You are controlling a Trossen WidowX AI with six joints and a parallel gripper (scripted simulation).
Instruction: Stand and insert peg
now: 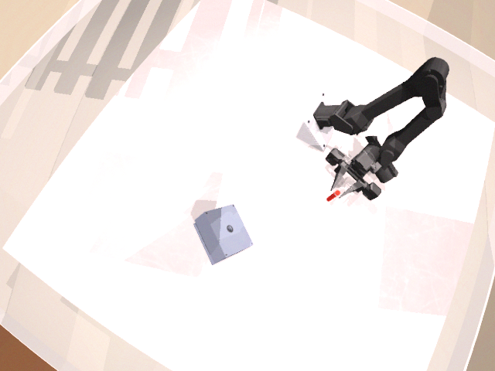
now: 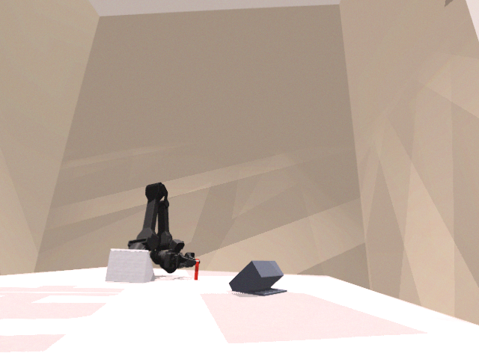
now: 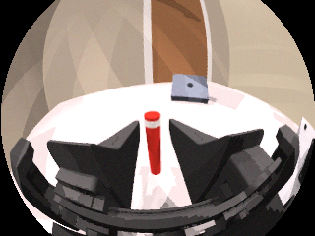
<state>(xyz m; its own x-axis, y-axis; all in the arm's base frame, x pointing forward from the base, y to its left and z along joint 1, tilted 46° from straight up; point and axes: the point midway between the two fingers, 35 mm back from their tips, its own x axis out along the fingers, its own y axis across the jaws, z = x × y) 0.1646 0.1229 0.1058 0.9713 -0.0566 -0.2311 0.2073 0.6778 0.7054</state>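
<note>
My gripper tip is 10 mm above the red peg. Also, from my gripper tip: sloped grey-blue panel 260 mm ahead, 200 mm to the right, 30 mm below.
</note>
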